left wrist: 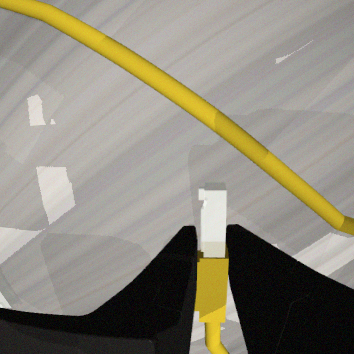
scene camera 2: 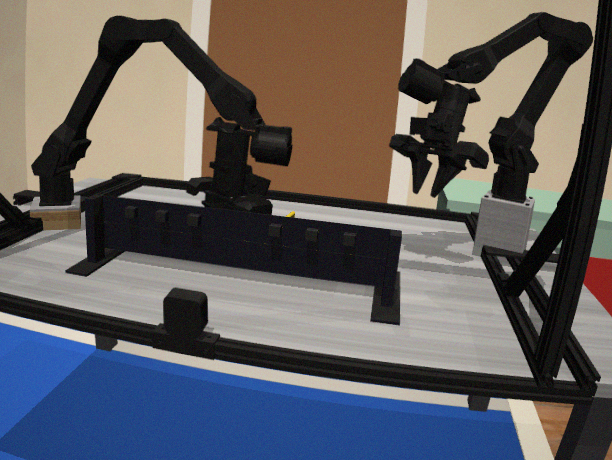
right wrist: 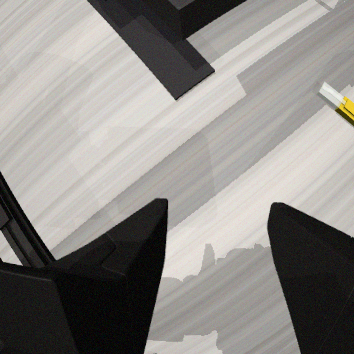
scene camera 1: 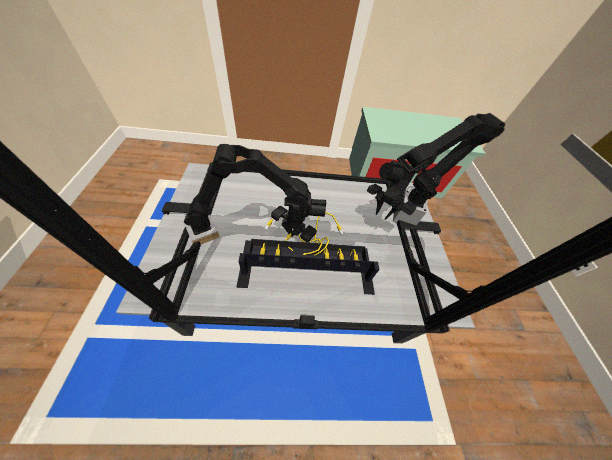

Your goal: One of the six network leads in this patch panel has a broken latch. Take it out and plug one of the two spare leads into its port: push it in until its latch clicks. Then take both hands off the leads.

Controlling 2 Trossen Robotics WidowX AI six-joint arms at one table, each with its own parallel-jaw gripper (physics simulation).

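Places are measured from the left arm's base along level axes (x ahead, y up, z right), in millimetres.
Where they show: left gripper, between the fingertips: (left wrist: 209, 236) (scene camera 1: 291, 235); right gripper, between the fingertips: (scene camera 2: 423, 195) (right wrist: 219, 212) (scene camera 1: 380, 217); left arm's base, origin of its link: (scene camera 2: 56, 201) (scene camera 1: 200, 226); right arm's base, origin of its link: (scene camera 2: 509, 197) (scene camera 1: 415, 200).
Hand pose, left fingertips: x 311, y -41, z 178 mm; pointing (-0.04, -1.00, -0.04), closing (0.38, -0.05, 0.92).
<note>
Things, the pixels of their centre, and the offset from my left fingertips. "spot": a spot on its surface instead.
- dark patch panel, middle of its body: (scene camera 2: 238, 241) (scene camera 1: 308, 259) dx -18, dy +52, dz +157 mm
- yellow network lead, a spot on its surface: (left wrist: 212, 285) spot: dx -9, dy +15, dz +4 mm
- loose lead end, a spot on its surface: (scene camera 1: 269, 223) spot: dx -57, dy +10, dz -91 mm
- cable, a spot on its surface: (left wrist: 160, 80) spot: dx +43, dy +4, dz -34 mm
- panel's foot, middle of its body: (right wrist: 125, 9) (scene camera 2: 386, 293) (scene camera 1: 365, 269) dx +179, dy -1, dz +282 mm
The dark patch panel (scene camera 1: 310, 263) (scene camera 2: 235, 245) stands upright on the table. Five yellow leads show in it, two at the left and three at the right; no plug shows in the third port from the left. My left gripper (scene camera 1: 291, 237) (left wrist: 209, 236) is low behind the panel, shut on a yellow network lead (left wrist: 212, 285) whose clear plug points out past the fingertips. The panel hides its fingertips in scene camera 2. A loose lead end (scene camera 1: 269, 223) lies left of it, another (scene camera 1: 340, 230) (right wrist: 346, 109) to the right. My right gripper (scene camera 1: 383, 215) (scene camera 2: 425, 194) (right wrist: 219, 212) is open and empty, raised above the table.
Yellow cables (scene camera 1: 325, 245) curl behind the panel, and one cable (left wrist: 160, 80) crosses beyond the held plug in the left wrist view. The panel's foot (scene camera 1: 368, 286) (scene camera 2: 386, 312) (right wrist: 175, 75) rests on the table. Black frame rails (scene camera 1: 240, 320) (scene camera 2: 300, 363) edge the table.
</note>
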